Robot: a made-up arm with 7 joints. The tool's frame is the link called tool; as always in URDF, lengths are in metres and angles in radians. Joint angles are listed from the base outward. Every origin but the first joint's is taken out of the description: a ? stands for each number. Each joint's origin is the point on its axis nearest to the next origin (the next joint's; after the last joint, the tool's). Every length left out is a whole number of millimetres.
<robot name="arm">
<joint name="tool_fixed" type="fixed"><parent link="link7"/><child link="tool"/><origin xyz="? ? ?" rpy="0 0 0"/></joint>
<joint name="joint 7" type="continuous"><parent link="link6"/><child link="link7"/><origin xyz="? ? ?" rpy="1.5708 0 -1.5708"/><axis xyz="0 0 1"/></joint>
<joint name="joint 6" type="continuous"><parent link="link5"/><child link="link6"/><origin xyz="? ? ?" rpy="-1.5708 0 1.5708"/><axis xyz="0 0 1"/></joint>
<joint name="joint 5" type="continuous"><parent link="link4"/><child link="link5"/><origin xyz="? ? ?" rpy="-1.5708 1.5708 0"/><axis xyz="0 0 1"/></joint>
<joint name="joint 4" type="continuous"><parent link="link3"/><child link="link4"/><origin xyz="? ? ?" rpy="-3.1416 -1.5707 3.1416"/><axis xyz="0 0 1"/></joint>
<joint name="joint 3" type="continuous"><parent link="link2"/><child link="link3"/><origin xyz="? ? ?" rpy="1.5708 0 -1.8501"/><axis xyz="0 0 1"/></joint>
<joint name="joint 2" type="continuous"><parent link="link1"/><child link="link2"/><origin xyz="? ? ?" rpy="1.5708 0 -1.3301"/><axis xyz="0 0 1"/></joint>
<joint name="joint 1" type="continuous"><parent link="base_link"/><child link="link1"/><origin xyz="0.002 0.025 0.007" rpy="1.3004 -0.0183 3.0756"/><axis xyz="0 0 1"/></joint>
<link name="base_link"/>
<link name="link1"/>
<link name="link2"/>
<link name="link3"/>
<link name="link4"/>
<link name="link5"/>
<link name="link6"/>
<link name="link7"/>
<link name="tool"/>
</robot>
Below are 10 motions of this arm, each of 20 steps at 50 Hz.
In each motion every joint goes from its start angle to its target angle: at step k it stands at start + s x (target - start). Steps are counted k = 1, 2, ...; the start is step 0. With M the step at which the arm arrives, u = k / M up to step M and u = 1 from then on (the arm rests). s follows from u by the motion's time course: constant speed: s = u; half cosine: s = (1 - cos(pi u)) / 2; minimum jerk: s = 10 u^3 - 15 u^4 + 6 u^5.
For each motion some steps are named. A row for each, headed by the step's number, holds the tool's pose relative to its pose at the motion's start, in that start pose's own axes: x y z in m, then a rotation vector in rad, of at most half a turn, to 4 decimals.
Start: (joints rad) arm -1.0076 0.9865 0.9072 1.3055 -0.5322 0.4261 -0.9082
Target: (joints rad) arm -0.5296 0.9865 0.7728 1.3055 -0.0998 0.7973 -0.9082
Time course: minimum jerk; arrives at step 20
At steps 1, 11, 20:
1: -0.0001 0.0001 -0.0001 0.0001 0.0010 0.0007
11: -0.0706 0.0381 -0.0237 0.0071 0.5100 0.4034
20: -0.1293 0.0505 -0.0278 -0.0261 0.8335 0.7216

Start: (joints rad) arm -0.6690 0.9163 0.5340 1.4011 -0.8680 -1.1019 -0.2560
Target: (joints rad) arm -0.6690 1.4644 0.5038 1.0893 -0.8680 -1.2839 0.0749
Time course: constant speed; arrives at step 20
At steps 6, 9, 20:
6: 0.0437 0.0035 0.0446 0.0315 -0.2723 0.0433
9: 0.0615 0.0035 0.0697 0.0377 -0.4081 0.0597
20: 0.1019 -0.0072 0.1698 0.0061 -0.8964 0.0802

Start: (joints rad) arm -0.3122 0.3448 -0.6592 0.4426 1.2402 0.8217 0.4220
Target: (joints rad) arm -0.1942 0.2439 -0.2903 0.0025 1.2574 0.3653 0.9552
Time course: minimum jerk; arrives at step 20
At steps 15, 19, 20:
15: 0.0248 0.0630 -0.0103 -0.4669 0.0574 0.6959
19: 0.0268 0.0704 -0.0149 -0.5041 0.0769 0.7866
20: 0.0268 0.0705 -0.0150 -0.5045 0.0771 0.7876

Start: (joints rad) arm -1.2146 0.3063 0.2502 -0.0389 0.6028 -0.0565 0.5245
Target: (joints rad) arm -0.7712 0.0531 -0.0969 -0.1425 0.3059 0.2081 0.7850
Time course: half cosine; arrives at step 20
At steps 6, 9, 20:
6: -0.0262 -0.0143 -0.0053 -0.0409 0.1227 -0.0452
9: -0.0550 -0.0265 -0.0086 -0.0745 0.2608 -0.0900
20: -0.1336 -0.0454 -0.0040 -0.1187 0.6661 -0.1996

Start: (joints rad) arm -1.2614 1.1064 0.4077 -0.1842 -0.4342 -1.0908 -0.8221
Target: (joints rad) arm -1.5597 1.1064 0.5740 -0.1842 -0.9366 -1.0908 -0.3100
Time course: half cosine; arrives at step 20
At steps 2, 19, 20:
2: -0.0005 0.0022 0.0005 0.0062 -0.0054 0.0268
19: -0.0308 0.0717 0.0326 0.1612 -0.3772 1.0485
20: -0.0310 0.0720 0.0329 0.1614 -0.3805 1.0547

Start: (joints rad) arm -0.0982 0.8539 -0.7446 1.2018 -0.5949 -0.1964 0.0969
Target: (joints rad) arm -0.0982 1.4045 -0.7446 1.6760 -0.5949 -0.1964 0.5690
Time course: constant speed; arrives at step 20
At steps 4, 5, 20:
4: -0.0076 0.0477 -0.0193 0.0696 0.0883 0.2449
5: -0.0108 0.0597 -0.0236 0.0873 0.1093 0.3066
20: -0.1149 0.2210 -0.0566 0.3672 0.3864 1.2466

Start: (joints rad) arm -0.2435 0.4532 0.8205 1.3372 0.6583 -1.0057 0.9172
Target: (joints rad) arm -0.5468 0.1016 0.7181 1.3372 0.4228 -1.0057 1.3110
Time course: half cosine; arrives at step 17
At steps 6, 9, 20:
6: -0.0140 -0.0302 0.0162 -0.1301 0.0753 0.1146
9: -0.0278 -0.0577 0.0361 -0.2464 0.1621 0.2163
20: -0.0522 -0.0982 0.0778 -0.4162 0.3363 0.3624

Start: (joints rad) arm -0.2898 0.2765 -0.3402 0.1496 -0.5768 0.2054 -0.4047
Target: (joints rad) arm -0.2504 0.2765 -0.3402 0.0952 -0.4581 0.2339 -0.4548
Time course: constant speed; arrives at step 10
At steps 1, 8, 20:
1: -0.0003 -0.0004 -0.0002 0.0091 0.0056 -0.0039
8: -0.0028 -0.0028 -0.0013 0.0720 0.0452 -0.0297
20: -0.0036 -0.0034 -0.0016 0.0898 0.0568 -0.0366

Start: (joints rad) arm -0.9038 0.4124 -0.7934 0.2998 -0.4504 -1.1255 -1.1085
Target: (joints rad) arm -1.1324 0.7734 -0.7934 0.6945 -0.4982 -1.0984 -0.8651
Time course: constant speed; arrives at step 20
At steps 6, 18, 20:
6: -0.0324 0.0046 -0.0044 -0.0323 0.1840 0.0352
18: -0.1037 0.0243 0.0105 -0.0093 0.5708 0.1573
20: -0.1156 0.0285 0.0163 0.0059 0.6357 0.1843

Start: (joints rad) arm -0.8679 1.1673 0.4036 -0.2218 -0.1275 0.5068 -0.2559
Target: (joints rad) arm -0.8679 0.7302 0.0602 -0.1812 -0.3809 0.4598 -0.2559
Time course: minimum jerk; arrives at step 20
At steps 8, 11, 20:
8: 0.0076 -0.0400 -0.0158 -0.1797 0.0128 -0.1698
11: 0.0100 -0.0769 -0.0229 -0.3395 0.0163 -0.3145
20: 0.0063 -0.1316 -0.0213 -0.5793 0.0094 -0.5243

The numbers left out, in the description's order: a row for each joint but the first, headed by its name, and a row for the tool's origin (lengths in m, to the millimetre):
tool: 0 0 0
joint 7: 0 -0.064 0
joint 6: 0 0 0
joint 5: -0.01 0.151 0
joint 4: -0.002 0.009 0
joint 3: 0.12 -0.029 0
joint 2: 0.002 -0.009 0

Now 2 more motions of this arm.
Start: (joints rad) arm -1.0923 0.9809 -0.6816 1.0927 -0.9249 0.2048 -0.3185
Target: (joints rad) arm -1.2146 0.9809 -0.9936 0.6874 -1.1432 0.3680 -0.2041
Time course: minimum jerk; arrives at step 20
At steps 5, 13, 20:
5: 0.0026 -0.0092 0.0054 0.0125 -0.0038 -0.0302
13: 0.0104 -0.0731 0.0278 0.0982 0.0141 -0.2352
20: 0.0093 -0.0968 0.0304 0.1323 0.0383 -0.3107

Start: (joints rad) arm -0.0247 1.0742 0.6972 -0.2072 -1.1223 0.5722 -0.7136
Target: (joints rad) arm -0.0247 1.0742 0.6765 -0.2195 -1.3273 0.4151 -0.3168
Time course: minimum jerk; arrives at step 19
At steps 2, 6, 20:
2: 0.0001 -0.0001 0.0001 -0.0003 -0.0021 0.0026
6: 0.0015 -0.0014 0.0014 -0.0074 -0.0400 0.0497
20: 0.0064 -0.0071 0.0079 -0.0834 -0.2104 0.2795

